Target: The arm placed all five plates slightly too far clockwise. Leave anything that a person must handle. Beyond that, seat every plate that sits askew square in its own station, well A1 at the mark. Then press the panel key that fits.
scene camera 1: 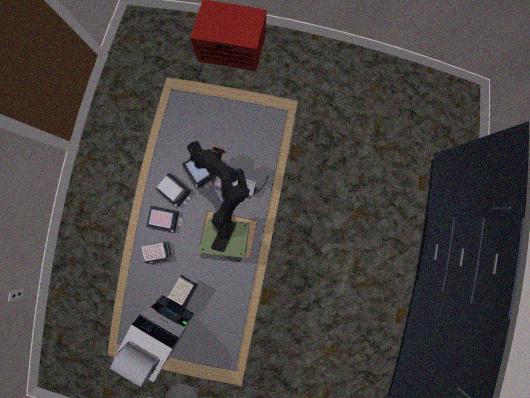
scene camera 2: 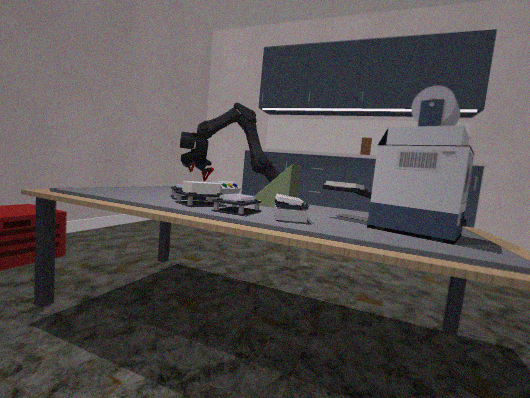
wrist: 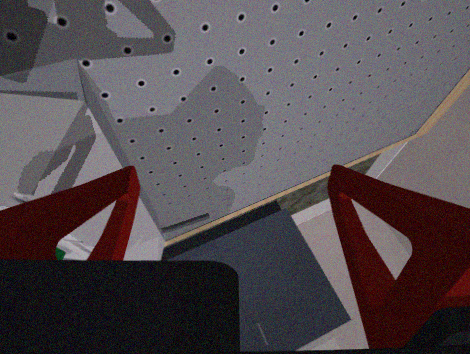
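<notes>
My gripper [scene camera 1: 218, 150] [scene camera 2: 198, 173] [wrist: 233, 176] is open and empty, its red fingers above the table near the bluish plate [scene camera 1: 198, 171]. A white plate [scene camera 1: 171, 189], a pink plate [scene camera 1: 162, 218] [scene camera 2: 239, 198] and a plate with red wells [scene camera 1: 155, 252] [scene camera 2: 291, 200] sit on dark stations in an arc. A cream plate [scene camera 1: 183, 288] [scene camera 2: 344, 185] is on the machine's raised tray. How squarely each sits, and the A1 marks, are too small to tell. The white key panel [scene camera 1: 251, 187] [scene camera 2: 230, 186] [wrist: 147, 227] is partly hidden by the arm in scene camera 1; its green key [wrist: 60, 253] shows behind a finger.
The arm stands by a green wedge [scene camera 1: 237, 240] [scene camera 2: 287, 186]. A large white and blue machine [scene camera 1: 135, 363] [scene camera 2: 420, 175] stands at one table end, with a green light [scene camera 1: 185, 322]. A cable [scene camera 1: 265, 185] runs from the panel. A red cabinet [scene camera 1: 230, 25] [scene camera 2: 30, 235] stands beyond the other end.
</notes>
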